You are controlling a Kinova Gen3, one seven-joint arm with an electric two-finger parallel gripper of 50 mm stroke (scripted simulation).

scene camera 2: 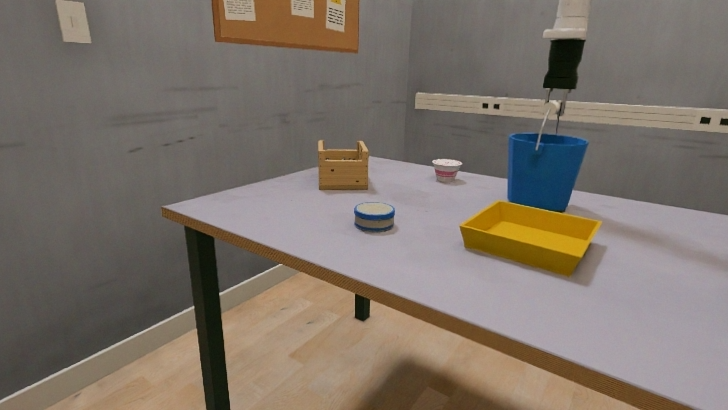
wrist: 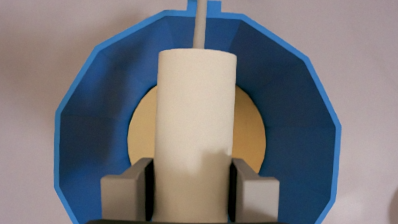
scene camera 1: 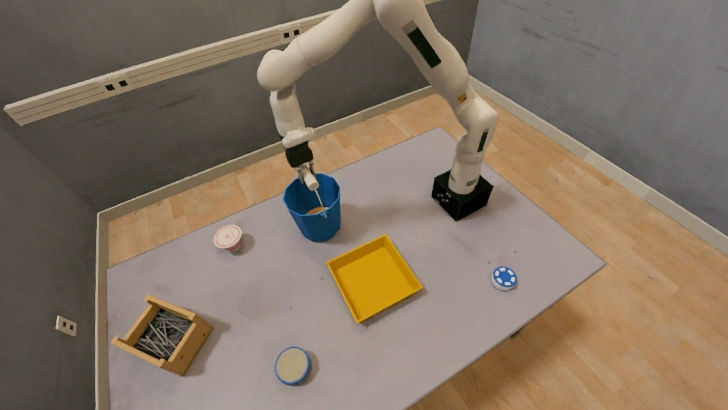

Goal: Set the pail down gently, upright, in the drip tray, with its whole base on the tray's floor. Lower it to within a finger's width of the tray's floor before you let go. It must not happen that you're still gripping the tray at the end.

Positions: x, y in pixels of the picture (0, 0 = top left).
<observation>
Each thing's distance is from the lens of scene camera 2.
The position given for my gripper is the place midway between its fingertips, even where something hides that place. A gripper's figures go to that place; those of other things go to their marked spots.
my gripper (scene camera 2: 552, 115): 1.18 m
blue pail (scene camera 2: 545, 181): 1.12 m
yellow drip tray (scene camera 2: 499, 229): 0.98 m
The marked spots on the yellow drip tray and the blue pail are 0.20 m apart.
</observation>
